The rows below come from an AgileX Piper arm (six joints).
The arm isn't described. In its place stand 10 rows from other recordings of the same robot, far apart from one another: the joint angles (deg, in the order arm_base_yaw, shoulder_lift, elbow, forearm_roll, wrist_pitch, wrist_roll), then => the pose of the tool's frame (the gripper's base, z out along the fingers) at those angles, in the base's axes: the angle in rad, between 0 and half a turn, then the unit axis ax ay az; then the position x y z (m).
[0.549, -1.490, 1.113, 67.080, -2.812, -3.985] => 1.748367 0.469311 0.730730 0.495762 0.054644 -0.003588 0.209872
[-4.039, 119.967, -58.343, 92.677, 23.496, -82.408] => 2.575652 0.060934 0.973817 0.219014 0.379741 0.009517 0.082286
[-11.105, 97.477, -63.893, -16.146, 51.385, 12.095] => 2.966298 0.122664 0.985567 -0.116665 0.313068 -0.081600 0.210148
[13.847, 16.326, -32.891, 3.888, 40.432, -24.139] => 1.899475 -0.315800 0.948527 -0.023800 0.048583 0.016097 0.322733
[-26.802, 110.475, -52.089, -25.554, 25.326, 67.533] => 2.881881 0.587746 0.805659 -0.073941 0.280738 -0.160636 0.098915
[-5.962, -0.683, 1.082, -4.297, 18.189, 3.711] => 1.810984 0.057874 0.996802 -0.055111 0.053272 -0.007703 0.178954
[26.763, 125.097, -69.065, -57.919, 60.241, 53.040] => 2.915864 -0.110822 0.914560 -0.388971 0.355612 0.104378 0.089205
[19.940, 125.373, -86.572, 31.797, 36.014, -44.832] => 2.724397 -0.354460 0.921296 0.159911 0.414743 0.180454 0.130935
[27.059, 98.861, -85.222, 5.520, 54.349, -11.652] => 2.687373 -0.312797 0.946657 0.077452 0.330038 0.176579 0.299401
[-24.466, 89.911, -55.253, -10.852, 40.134, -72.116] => 3.017676 -0.452096 0.873811 -0.179064 0.267485 -0.133841 0.215986
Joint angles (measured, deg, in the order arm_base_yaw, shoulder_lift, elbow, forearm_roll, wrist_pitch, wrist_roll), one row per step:
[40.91 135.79 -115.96 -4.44 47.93 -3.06]
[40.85 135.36 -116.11 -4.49 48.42 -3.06]
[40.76 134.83 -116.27 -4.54 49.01 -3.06]
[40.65 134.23 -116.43 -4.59 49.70 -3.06]
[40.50 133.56 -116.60 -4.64 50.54 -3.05]
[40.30 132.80 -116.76 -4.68 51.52 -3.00]
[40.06 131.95 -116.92 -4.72 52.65 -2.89]
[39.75 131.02 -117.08 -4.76 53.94 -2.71]
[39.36 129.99 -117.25 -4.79 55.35 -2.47]
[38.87 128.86 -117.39 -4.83 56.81 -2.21]
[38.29 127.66 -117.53 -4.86 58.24 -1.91]
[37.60 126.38 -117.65 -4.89 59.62 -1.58]
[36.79 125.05 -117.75 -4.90 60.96 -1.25]
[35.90 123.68 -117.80 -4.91 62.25 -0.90]
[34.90 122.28 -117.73 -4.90 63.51 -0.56]
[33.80 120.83 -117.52 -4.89 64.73 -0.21]
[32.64 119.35 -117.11 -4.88 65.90 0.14]
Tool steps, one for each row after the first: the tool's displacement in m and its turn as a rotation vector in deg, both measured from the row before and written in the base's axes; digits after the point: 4 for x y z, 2 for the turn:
[-0.0001 -0.0010 0.0043 0.02 -0.11 -0.08]
[-0.0001 -0.0013 0.0052 0.02 -0.12 -0.12]
[-0.0002 -0.0017 0.0057 0.00 -0.09 -0.15]
[-0.0003 -0.0022 0.0063 -0.04 -0.04 -0.21]
[-0.0003 -0.0028 0.0069 -0.06 0.02 -0.31]
[-0.0004 -0.0033 0.0076 -0.07 0.08 -0.42]
[-0.0004 -0.0041 0.0081 -0.10 0.16 -0.57]
[-0.0004 -0.0050 0.0089 -0.07 0.19 -0.71]
[-0.0003 -0.0059 0.0096 -0.06 0.17 -0.84]
[-0.0001 -0.0067 0.0101 0.03 0.11 -0.96]
[0.0001 -0.0076 0.0107 0.12 0.03 -1.10]
[0.0003 -0.0086 0.0109 0.18 -0.02 -1.22]
[0.0002 -0.0093 0.0109 0.21 -0.04 -1.31]
[0.0002 -0.0102 0.0104 0.19 0.01 -1.41]
[0.0000 -0.0111 0.0100 0.17 0.05 -1.51]
[-0.0004 -0.0116 0.0091 0.11 0.15 -1.57]

